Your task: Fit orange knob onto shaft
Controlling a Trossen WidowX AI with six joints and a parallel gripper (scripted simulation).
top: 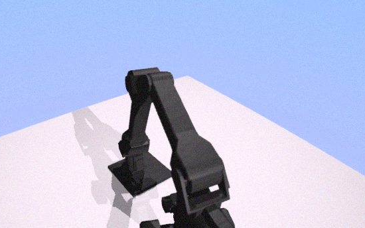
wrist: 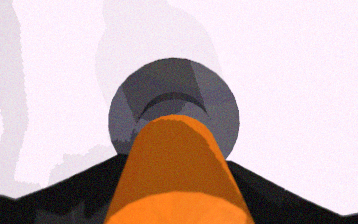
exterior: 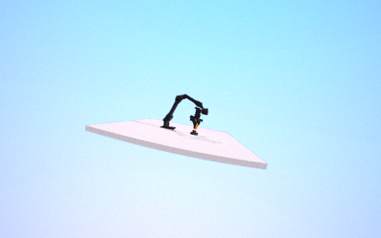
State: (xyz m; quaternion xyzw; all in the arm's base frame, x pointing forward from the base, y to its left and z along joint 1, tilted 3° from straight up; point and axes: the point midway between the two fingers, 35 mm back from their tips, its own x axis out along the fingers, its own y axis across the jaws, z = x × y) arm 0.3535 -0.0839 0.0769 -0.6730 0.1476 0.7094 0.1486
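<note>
Right now my gripper tip is 3 cm below the orange knob. The rest, counted from my gripper tip: dark pedestal: 4 cm below.
</note>
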